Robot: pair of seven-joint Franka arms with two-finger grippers.
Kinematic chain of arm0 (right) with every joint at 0, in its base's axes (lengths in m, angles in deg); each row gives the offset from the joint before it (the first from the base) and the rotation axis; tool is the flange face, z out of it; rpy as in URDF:
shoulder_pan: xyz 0 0 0.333 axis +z
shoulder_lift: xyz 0 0 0 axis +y
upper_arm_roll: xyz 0 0 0.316 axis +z
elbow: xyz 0.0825 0 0 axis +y
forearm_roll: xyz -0.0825 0 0.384 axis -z
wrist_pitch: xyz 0 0 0 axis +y
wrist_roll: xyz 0.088 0 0 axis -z
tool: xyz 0 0 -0.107 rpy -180 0 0
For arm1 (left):
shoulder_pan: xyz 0 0 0.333 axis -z
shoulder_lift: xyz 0 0 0 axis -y
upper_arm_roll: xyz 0 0 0.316 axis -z
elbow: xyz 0.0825 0 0 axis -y
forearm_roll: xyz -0.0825 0 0.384 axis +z
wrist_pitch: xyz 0 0 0 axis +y
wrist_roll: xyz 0.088 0 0 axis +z
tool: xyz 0 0 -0.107 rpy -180 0 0
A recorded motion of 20 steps. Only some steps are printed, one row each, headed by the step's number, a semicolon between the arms.
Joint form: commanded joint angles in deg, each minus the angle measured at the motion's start. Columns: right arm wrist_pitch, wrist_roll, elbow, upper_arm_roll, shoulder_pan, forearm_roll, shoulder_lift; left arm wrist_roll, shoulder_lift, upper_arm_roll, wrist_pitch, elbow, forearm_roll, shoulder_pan.
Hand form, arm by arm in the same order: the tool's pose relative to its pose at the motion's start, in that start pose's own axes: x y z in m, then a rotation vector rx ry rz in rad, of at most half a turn. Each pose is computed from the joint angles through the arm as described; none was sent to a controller.
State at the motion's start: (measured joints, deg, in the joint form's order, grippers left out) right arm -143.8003 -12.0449 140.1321 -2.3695 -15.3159 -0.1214 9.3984; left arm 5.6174 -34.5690 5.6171 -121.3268 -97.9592 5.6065 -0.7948
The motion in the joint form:
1: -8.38 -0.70 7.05 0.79 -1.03 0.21 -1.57; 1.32 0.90 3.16 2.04 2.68 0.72 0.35
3: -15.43 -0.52 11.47 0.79 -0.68 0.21 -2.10; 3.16 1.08 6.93 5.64 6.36 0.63 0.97
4: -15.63 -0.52 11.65 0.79 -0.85 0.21 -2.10; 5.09 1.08 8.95 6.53 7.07 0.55 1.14
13: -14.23 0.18 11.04 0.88 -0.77 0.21 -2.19; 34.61 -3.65 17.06 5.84 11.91 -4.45 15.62
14: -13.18 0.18 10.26 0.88 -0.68 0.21 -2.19; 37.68 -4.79 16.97 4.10 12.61 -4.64 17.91
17: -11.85 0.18 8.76 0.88 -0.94 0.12 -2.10; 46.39 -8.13 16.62 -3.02 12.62 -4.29 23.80
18: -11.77 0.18 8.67 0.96 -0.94 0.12 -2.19; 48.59 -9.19 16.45 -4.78 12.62 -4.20 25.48
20: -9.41 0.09 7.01 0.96 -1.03 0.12 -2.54; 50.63 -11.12 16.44 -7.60 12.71 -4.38 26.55
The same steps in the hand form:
1: -0.0292 -0.0046 0.0196 -0.0095 0.0496 -0.0111; 0.0039 0.0340 -0.0318 -0.0085 0.0314 0.0348
3: -0.0458 -0.0109 0.0309 -0.0212 0.1036 -0.0140; 0.0041 0.0769 -0.0627 -0.0319 0.0390 0.0664
4: -0.0470 -0.0098 0.0316 -0.0211 0.1039 -0.0110; 0.0007 0.0987 -0.0698 -0.0462 0.0366 0.0662
13: -0.0447 -0.0107 0.0296 -0.0179 0.0921 -0.0018; -0.0715 0.3421 -0.0636 -0.1627 -0.0352 -0.1194
14: -0.0410 -0.0106 0.0267 -0.0170 0.0875 -0.0034; -0.0795 0.3669 -0.0571 -0.1755 -0.0282 -0.1418
17: -0.0337 -0.0069 0.0204 -0.0164 0.0890 0.0026; -0.1055 0.4284 -0.0236 -0.2097 -0.0034 -0.2107
18: -0.0330 -0.0074 0.0192 -0.0167 0.0907 0.0012; -0.1143 0.4445 -0.0118 -0.2158 -0.0020 -0.2263
20: -0.0257 -0.0051 0.0099 -0.0152 0.0848 0.0012; -0.1175 0.4566 0.0068 -0.2352 -0.0042 -0.2537

